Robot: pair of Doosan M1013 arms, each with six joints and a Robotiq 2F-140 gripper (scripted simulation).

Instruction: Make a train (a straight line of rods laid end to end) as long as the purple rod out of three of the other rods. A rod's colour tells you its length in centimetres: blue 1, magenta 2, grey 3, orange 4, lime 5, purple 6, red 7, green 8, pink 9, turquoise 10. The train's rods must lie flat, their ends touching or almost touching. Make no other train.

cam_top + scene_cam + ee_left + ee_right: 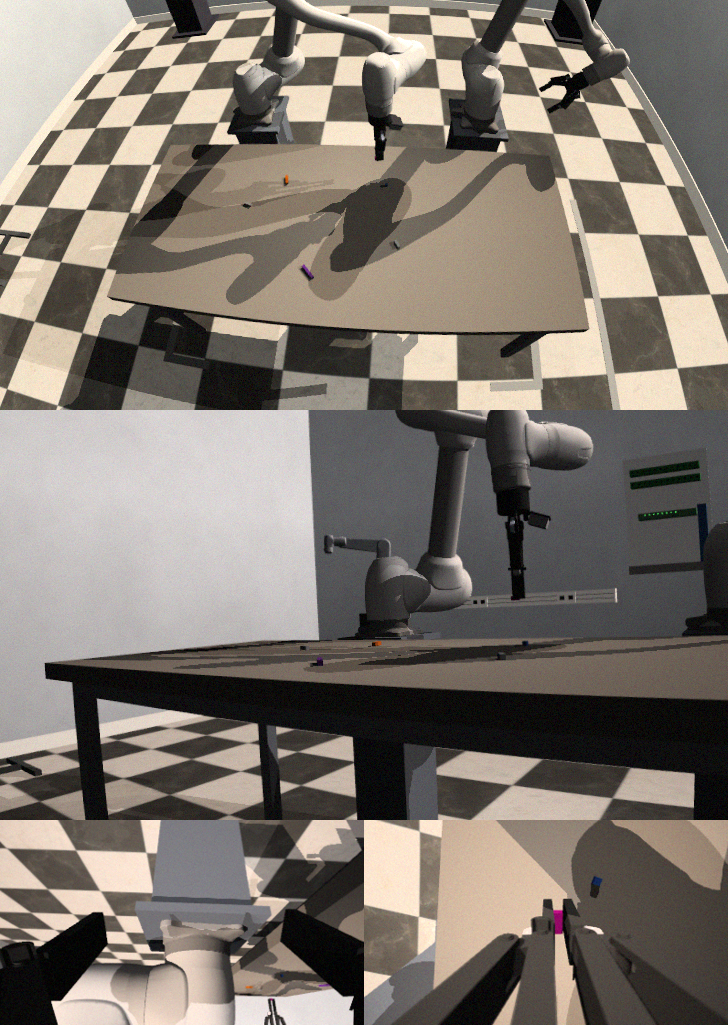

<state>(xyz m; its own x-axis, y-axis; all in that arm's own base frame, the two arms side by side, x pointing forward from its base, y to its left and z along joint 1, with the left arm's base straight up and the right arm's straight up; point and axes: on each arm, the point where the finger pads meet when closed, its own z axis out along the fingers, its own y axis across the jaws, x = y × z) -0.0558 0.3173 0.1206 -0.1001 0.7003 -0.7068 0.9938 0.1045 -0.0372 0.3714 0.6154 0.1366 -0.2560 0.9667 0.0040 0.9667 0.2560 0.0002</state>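
Note:
Right now my right hand is 5 cm short of the blue rod, 3 cm to the right of it and 13 cm above it. Also, from my right hand: purple rod 44 cm ahead, 23 cm to the right, 13 cm below; orange rod 4 cm ahead, 38 cm to the right, 13 cm below; magenta rod 1 cm to the right, 3 cm below.

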